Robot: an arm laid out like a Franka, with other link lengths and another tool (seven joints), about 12 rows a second.
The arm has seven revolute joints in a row. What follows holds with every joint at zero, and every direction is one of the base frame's.
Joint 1 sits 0.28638 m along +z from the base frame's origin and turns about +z.
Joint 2 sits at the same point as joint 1 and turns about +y.
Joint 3 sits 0.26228 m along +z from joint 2 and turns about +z.
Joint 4 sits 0.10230 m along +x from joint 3 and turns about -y.
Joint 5 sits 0.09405 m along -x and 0.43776 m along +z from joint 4 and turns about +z.
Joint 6 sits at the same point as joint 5 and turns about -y.
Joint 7 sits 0.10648 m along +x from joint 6 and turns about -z.
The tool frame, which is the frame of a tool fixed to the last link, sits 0.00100 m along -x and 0.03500 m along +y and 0.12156 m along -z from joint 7; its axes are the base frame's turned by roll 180.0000, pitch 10.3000 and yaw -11.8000 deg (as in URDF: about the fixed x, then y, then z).
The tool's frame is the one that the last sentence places.
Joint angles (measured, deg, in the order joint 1, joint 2, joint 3, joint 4, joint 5, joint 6, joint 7), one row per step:
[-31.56 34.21 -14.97 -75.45 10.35 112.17 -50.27]
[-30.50 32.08 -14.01 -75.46 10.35 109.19 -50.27]
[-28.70 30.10 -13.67 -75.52 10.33 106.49 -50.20]
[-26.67 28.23 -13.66 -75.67 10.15 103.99 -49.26]
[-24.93 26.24 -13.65 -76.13 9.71 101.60 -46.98]
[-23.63 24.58 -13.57 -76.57 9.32 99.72 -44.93]
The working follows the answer.
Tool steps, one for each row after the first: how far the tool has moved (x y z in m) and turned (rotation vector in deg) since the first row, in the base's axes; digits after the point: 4 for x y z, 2 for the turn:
[0.0117 0.0234 0.0222 1.51 -0.03 1.97]
[0.0239 0.0494 0.0431 2.61 0.16 4.12]
[0.0345 0.0752 0.0622 3.45 0.60 5.38]
[0.0413 0.0981 0.0799 4.21 1.32 5.02]
[0.0454 0.1163 0.0940 4.78 1.91 4.48]

Tool pose at each row, in the base's axes (x y z in m, rotation vector in deg; rounded; the steps above come from the unrounded poses):
[0.5727 -0.5039 0.2809 178.55 -14.08 -10.36]
[0.5844 -0.4805 0.3031 -178.56 10.86 10.46]
[0.5966 -0.4545 0.3240 -177.77 7.37 10.81]
[0.6072 -0.4287 0.3431 -177.07 5.31 11.54]
[0.6139 -0.4058 0.3608 -176.25 5.76 12.69]
[0.6181 -0.3876 0.3749 -175.59 6.51 13.63]

